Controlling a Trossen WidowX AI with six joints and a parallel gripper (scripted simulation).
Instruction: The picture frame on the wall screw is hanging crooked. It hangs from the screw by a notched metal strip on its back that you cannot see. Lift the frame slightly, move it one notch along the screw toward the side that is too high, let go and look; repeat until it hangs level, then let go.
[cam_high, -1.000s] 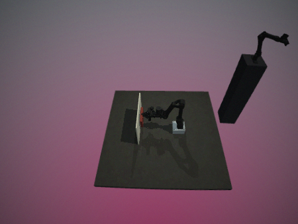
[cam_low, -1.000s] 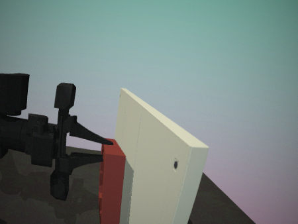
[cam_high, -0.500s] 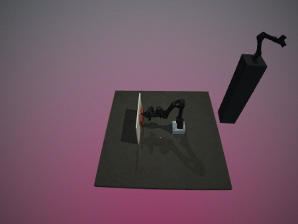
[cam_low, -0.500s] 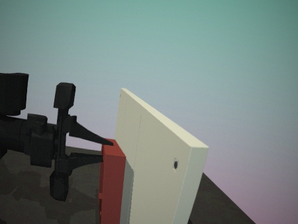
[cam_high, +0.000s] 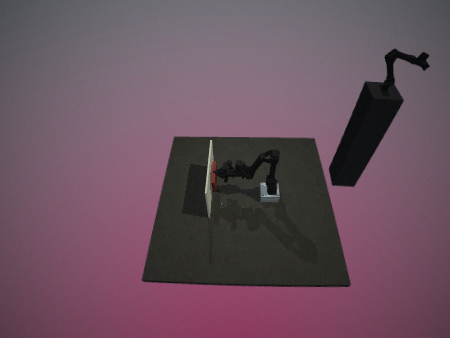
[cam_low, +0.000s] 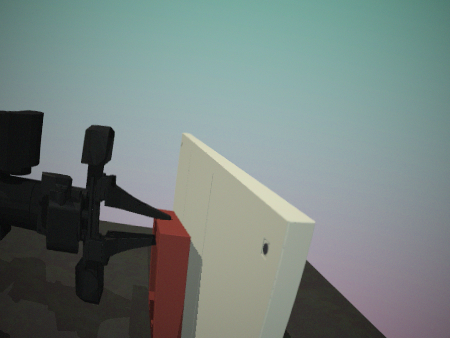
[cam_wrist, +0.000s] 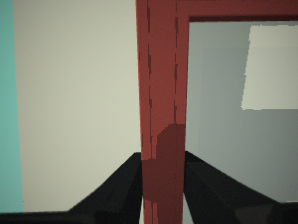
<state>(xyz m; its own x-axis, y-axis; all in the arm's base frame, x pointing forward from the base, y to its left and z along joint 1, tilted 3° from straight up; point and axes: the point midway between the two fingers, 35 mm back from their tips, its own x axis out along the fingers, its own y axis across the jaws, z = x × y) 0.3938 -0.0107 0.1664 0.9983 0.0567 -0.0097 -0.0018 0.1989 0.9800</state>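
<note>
Right now my gripper tip is 50 mm above the picture frame, 10 mm to the left of it and 10 mm short of it. Also, from my gripper tip: cream wall panel: 70 mm below, 20 mm ahead.
</note>
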